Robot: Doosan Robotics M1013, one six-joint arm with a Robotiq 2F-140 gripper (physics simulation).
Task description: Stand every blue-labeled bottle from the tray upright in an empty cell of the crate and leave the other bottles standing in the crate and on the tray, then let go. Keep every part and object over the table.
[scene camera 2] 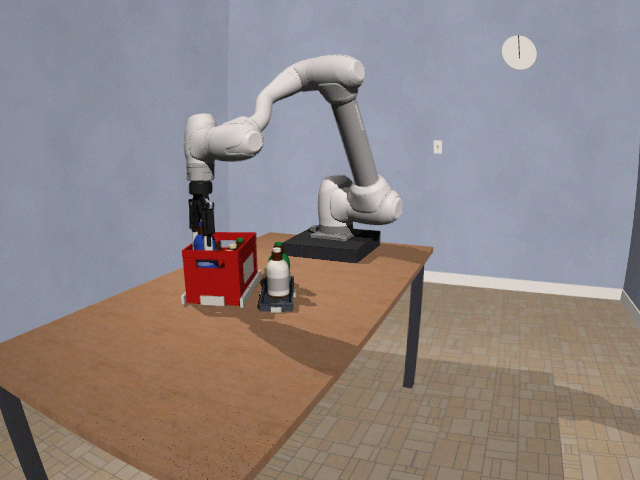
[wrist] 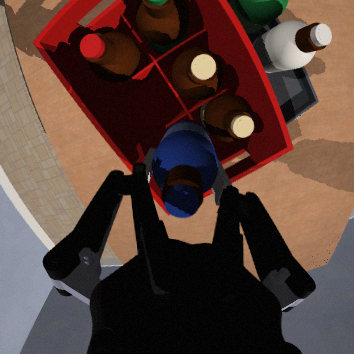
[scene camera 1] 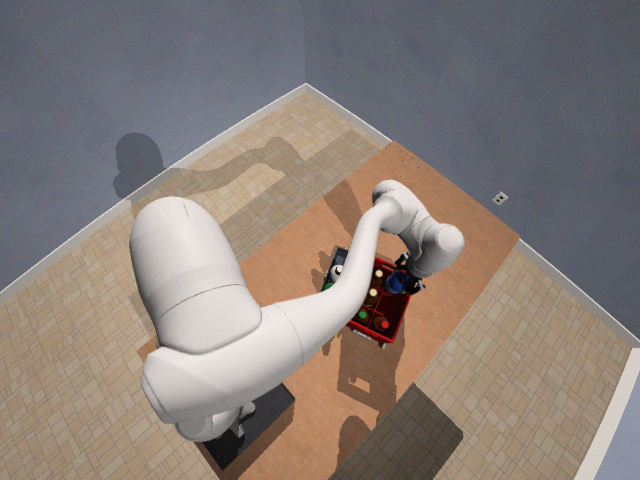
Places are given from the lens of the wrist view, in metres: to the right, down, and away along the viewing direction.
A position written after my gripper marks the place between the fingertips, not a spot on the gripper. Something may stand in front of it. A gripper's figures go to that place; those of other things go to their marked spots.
my gripper (wrist: 182, 162): 0.01, -0.02, 0.22
blue-labeled bottle (wrist: 184, 165): 0.01, -0.01, 0.14
white bottle (wrist: 290, 44): 0.15, -0.18, 0.17
red-capped bottle (wrist: 112, 55): -0.08, -0.15, 0.17
The marked spots on the red-capped bottle and the white bottle are 0.23 m apart.
